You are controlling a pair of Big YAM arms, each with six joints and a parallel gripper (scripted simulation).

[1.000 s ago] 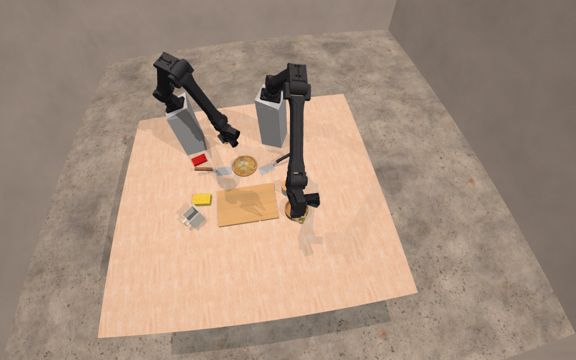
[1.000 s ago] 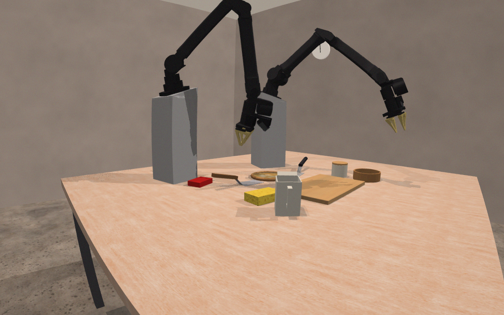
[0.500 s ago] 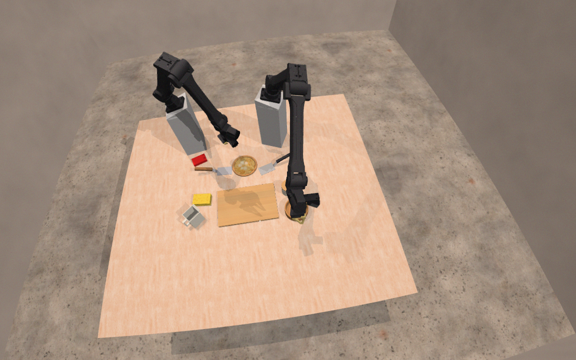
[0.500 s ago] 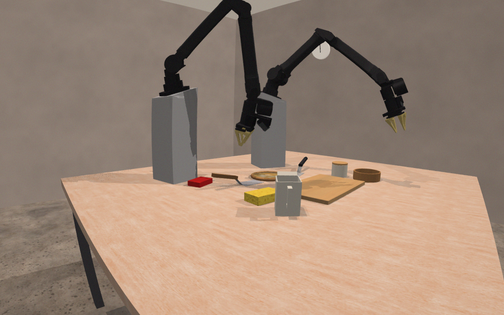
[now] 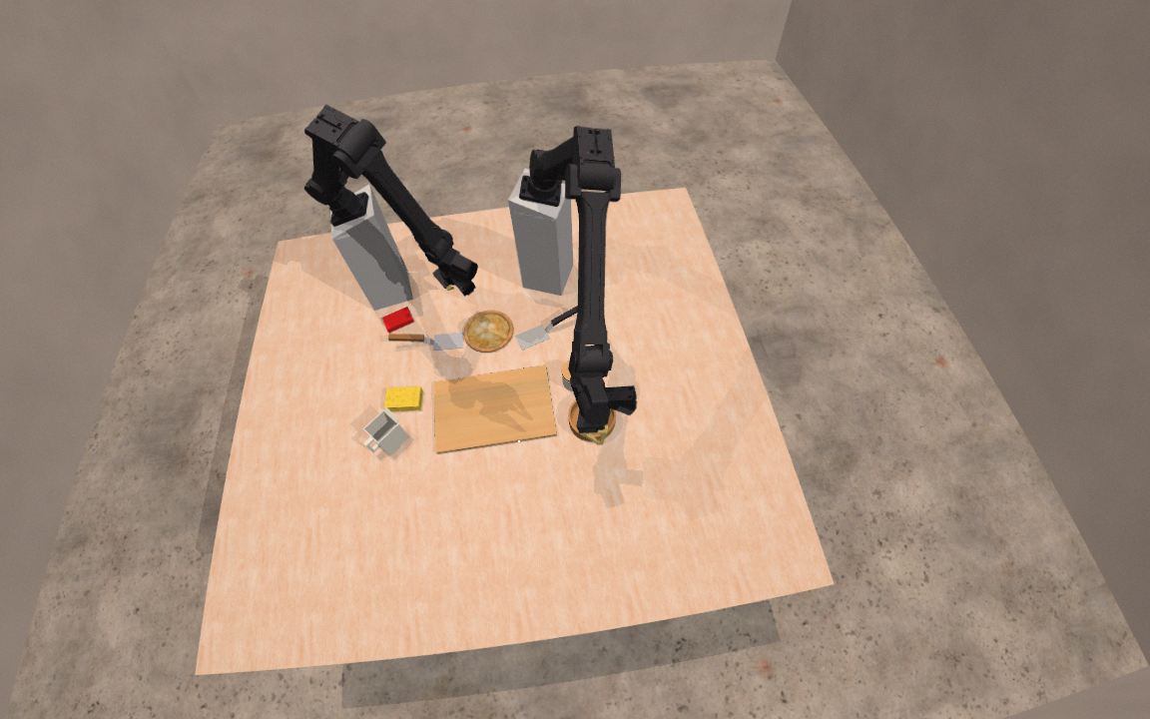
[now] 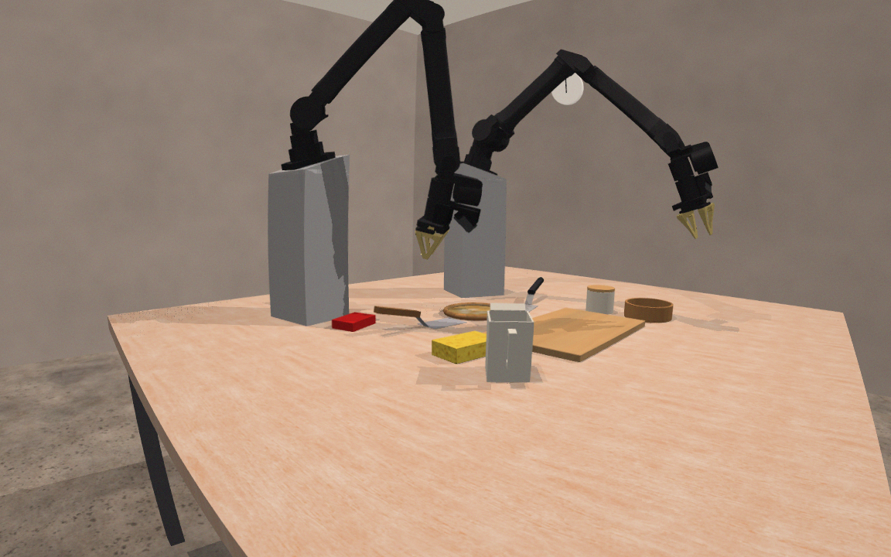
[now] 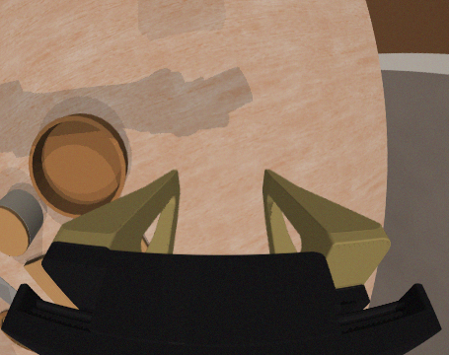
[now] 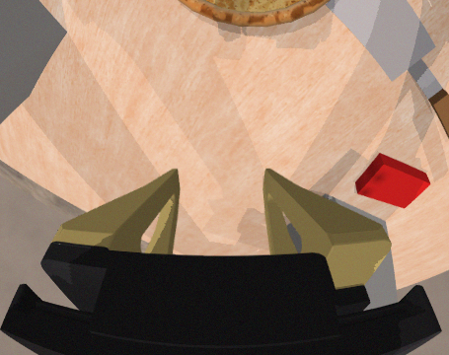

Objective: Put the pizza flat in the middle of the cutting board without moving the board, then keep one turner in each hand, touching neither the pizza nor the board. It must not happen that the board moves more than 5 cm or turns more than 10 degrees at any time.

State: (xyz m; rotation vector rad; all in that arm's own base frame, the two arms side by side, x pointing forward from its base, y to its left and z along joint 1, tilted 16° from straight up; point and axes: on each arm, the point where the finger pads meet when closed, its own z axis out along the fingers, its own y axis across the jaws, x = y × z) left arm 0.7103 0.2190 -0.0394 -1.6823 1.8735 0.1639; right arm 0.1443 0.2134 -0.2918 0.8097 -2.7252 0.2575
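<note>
The black-handled turner is 50 cm behind my left hand, 21 cm below it and 9 cm to the right of it. From my left hand the other things lie so: lidded canister (29 cm behind, 20 cm below, 4 cm to the right); wooden bowl (22 cm below, 15 cm behind, 1 cm to the right); cutting board (30 cm to the right, 23 cm below, 21 cm behind).
The brown-handled turner is 130 mm below my right hand, 130 mm ahead of it and 120 mm to the right of it. Also, from my right hand: pizza 150 mm below, 100 mm ahead, 80 mm to the left; black-handled turner 310 mm to the left, 120 mm below, 100 mm ahead; cutting board 390 mm ahead, 140 mm below, 90 mm to the left.
</note>
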